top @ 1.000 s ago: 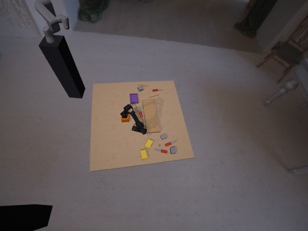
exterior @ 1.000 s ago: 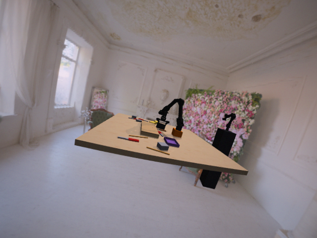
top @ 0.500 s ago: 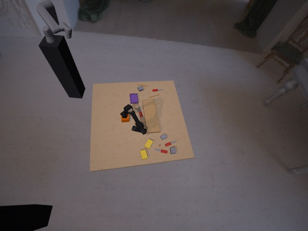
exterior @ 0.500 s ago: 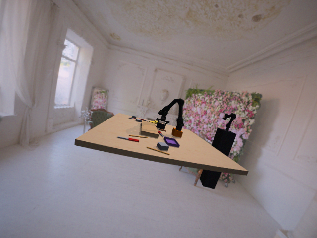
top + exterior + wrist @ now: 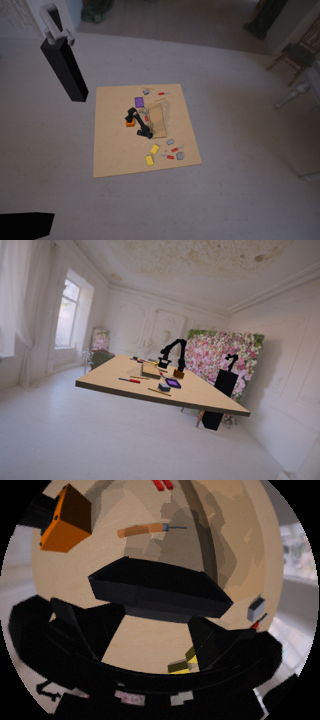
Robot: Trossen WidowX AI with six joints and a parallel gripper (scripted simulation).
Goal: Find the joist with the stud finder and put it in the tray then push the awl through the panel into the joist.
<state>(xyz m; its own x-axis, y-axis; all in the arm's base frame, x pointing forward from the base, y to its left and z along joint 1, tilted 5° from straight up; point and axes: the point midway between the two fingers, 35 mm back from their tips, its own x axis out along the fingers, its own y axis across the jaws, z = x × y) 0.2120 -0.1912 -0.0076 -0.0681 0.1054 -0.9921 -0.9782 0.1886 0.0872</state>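
Now: gripper tip 13 cm to the right of the awl and 4 cm above it. From my gripper tip the other things lie so: stud finder 1 cm behind, 1 cm to the left; then purple tray 12 cm behind, 53 cm to the left, 4 cm below.
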